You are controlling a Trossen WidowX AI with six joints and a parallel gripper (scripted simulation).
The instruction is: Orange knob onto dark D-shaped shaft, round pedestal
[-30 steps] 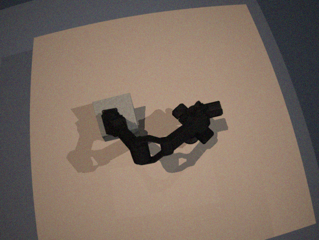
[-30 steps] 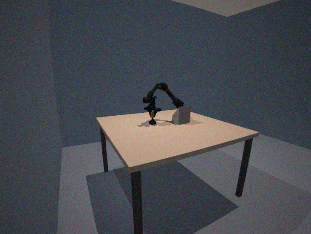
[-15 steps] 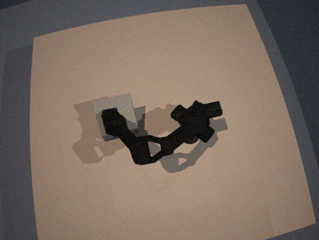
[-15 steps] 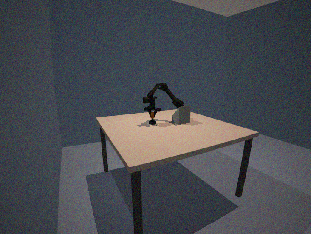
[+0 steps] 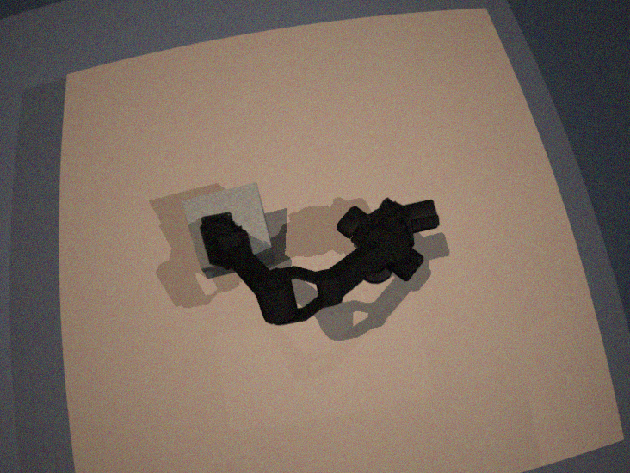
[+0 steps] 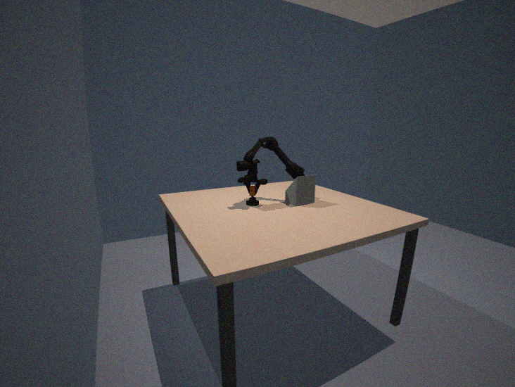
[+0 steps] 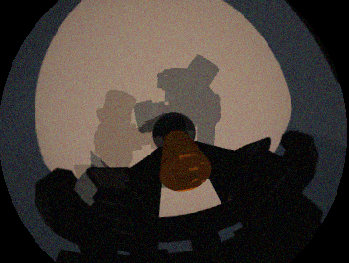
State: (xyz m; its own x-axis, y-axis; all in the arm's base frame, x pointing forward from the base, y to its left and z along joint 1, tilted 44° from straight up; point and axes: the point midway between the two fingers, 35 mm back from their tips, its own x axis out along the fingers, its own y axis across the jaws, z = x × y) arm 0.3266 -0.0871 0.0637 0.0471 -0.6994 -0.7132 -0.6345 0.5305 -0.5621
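The orange knob is 20 mm above my gripper tip. From my gripper tip the other things lie so: round pedestal (40 mm below).
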